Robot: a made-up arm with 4 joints.
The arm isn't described. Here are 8 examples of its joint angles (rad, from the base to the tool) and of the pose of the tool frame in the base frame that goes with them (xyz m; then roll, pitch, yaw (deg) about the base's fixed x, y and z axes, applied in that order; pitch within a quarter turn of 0, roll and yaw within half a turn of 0).
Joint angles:
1: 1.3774 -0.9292 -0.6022 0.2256
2: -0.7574 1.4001 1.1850 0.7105
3: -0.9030 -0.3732 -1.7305 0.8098
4: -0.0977 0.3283 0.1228 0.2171
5: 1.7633 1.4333 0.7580 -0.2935
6: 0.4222 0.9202 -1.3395 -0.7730
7: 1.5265 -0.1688 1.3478 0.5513
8: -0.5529 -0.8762 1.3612 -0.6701
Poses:
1: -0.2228 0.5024 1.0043 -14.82 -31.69 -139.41
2: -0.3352 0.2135 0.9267 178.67 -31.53 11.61
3: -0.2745 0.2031 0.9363 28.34 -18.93 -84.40
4: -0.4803 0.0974 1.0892 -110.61 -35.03 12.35
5: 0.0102 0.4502 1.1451 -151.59 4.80 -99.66
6: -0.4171 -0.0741 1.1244 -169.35 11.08 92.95
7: -0.1744 0.3066 1.3358 -103.84 37.13 -100.74
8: 0.0231 -0.2007 1.0358 3.24 -8.28 81.44
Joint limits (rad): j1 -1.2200..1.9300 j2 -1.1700..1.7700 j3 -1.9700..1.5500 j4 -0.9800..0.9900
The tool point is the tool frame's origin. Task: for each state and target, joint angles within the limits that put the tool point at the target. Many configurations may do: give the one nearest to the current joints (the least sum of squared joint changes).
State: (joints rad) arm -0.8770 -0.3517 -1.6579 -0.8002
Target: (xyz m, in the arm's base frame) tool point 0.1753 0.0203 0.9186
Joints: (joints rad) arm -1.2093 -0.0745 -1.8874 -0.9246
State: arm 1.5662 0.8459 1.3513 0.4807
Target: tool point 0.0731 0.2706 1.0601
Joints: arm 1.6800 1.0335 1.3695 0.6501
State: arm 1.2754 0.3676 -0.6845 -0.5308
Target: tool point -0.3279 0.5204 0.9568
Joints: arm 1.8844 -0.0460 -0.5784 -0.6042
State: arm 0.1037 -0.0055 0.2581 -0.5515
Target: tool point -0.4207 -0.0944 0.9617
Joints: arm 0.0837 -0.4334 -0.2195 -0.6732
